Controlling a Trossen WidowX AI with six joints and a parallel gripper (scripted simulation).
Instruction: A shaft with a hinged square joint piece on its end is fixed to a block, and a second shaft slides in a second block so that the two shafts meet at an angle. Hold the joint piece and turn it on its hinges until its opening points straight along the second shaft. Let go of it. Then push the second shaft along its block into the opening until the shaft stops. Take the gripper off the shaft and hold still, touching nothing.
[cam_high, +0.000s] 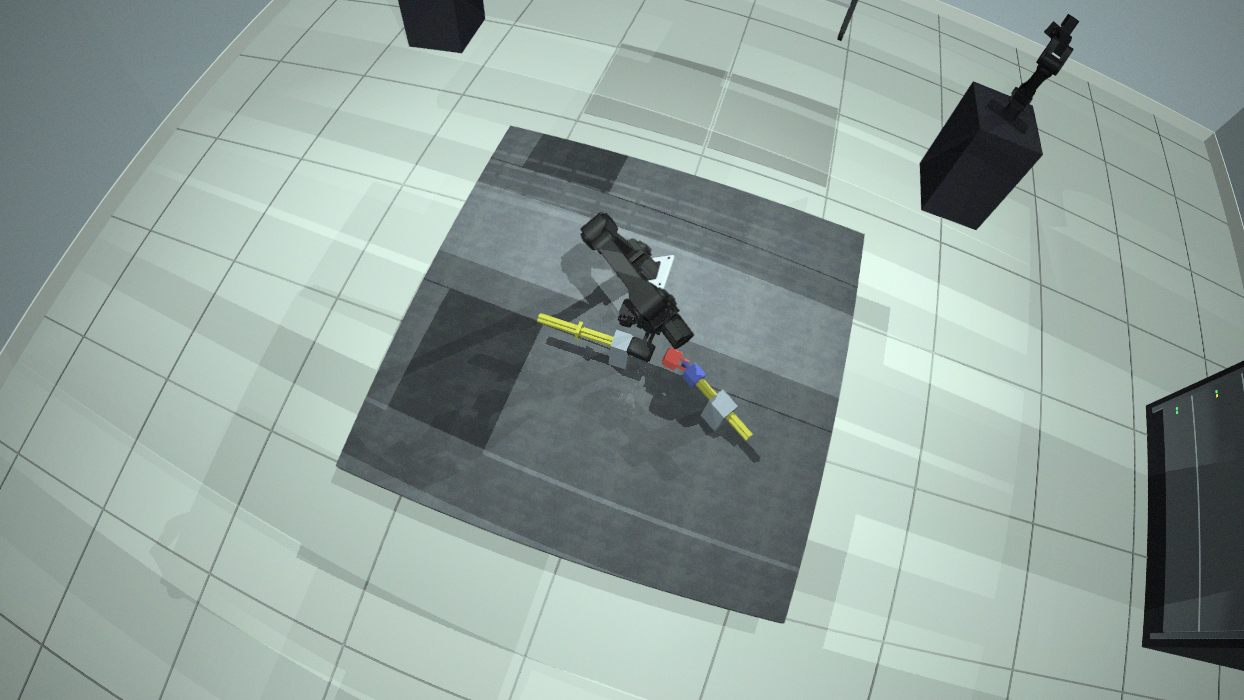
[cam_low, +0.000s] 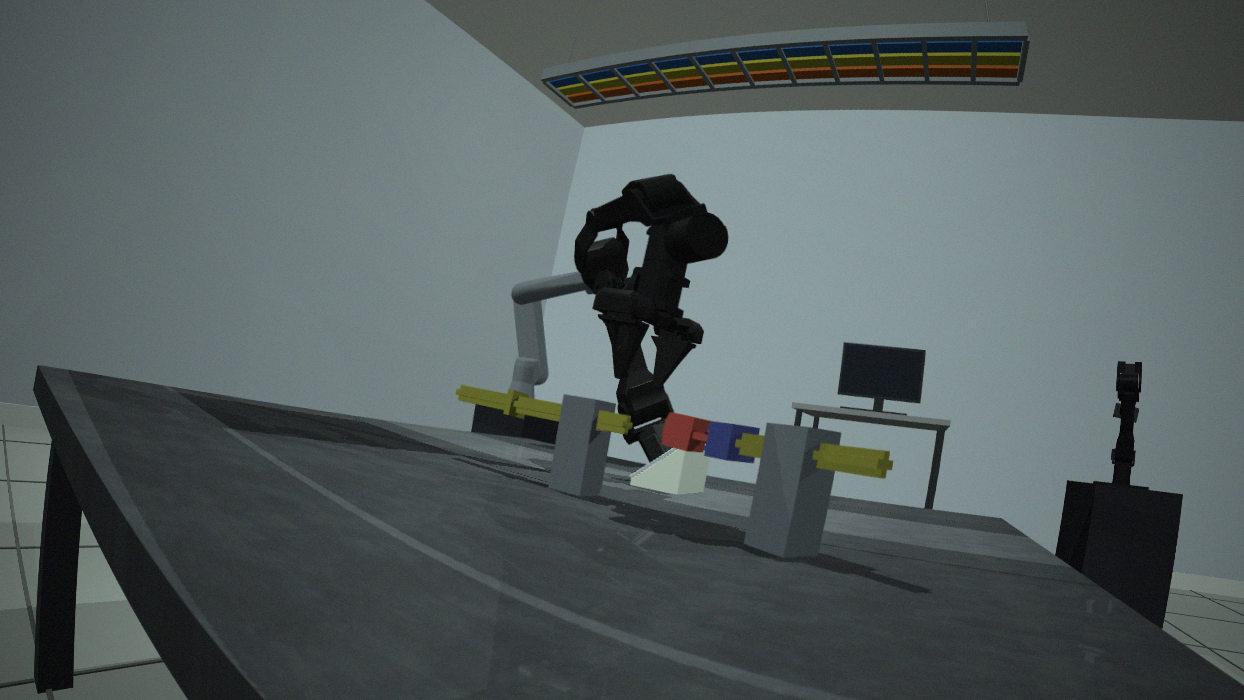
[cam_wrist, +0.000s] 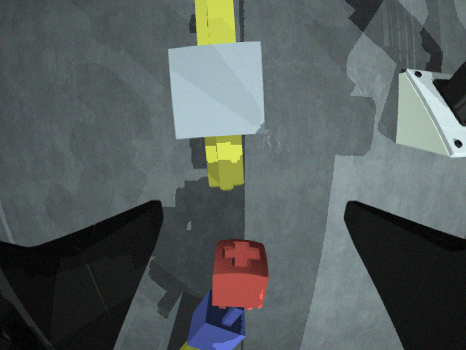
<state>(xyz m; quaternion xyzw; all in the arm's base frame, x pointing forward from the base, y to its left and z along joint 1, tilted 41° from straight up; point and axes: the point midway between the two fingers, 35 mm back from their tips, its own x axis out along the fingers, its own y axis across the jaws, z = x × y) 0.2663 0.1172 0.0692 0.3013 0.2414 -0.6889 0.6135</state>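
The red joint piece lies 2 cm ahead of my gripper tip, 9 cm to the left of it and 5 cm below it.
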